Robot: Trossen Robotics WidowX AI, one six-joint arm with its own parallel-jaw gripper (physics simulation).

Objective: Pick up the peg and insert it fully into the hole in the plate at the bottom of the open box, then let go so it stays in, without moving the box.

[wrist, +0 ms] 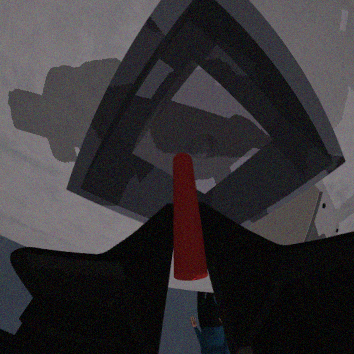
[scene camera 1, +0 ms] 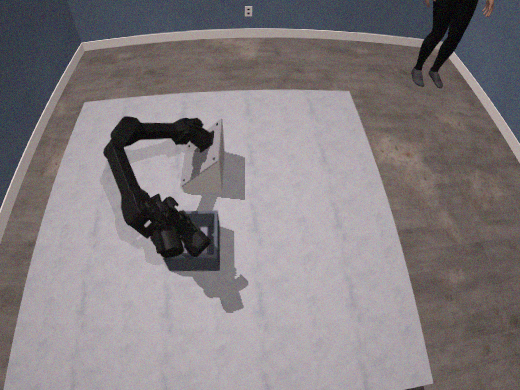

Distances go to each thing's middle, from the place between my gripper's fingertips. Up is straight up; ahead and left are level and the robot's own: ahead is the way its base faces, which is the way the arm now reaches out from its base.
Right now the dark grey box (wrist: 243, 53) is 10 mm behind my hand, 20 mm to the right of it and 70 mm below it. The rest, counted from my hand: red peg (wrist: 189, 263): 10 mm ahead, 10 mm to the right.
